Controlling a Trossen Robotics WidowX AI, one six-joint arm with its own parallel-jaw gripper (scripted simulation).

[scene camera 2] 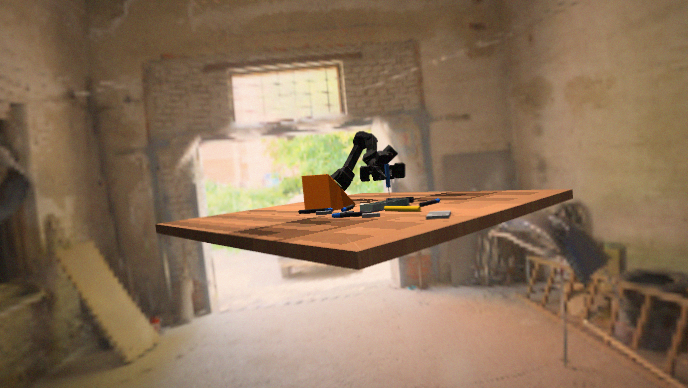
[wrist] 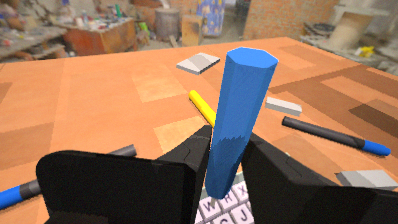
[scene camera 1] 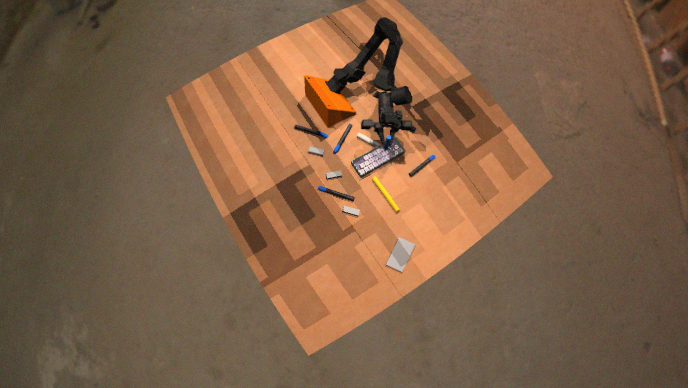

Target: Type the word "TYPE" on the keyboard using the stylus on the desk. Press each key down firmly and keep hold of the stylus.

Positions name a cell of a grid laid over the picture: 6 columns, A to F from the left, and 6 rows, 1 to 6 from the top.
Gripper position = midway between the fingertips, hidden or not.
My gripper shows in scene camera 2 (D3), in the wrist view (D4) and in scene camera 1 (D3).
